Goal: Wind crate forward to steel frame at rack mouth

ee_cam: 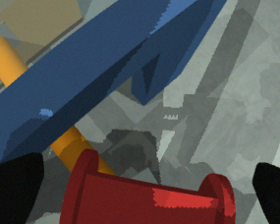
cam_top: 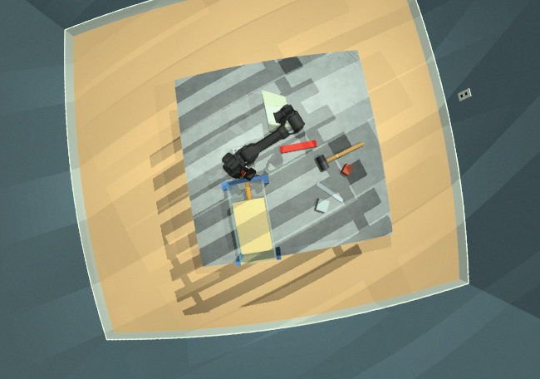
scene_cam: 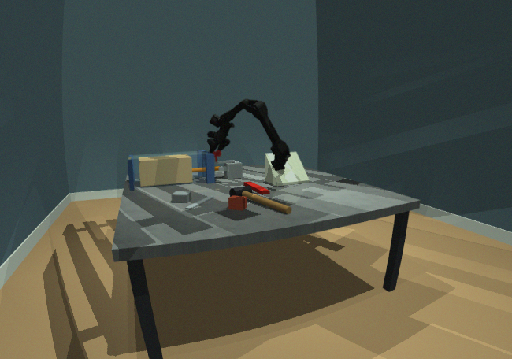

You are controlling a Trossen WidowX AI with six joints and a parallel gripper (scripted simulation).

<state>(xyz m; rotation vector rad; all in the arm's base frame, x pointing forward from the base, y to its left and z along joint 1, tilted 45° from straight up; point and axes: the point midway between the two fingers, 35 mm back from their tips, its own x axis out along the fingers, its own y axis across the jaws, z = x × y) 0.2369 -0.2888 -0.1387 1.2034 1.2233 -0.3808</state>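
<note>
Right now the red spool-shaped handle grip is 1 cm behind my gripper tip, 1 cm to the left of it and 1 cm below it. Also, from my gripper tip: clear-panelled cubby: 29 cm ahead, 3 cm below; then winch handle: 5 cm behind, 3 cm to the left, 4 cm below; then grey winch: 12 cm behind, 4 cm to the left, 11 cm below.
</note>
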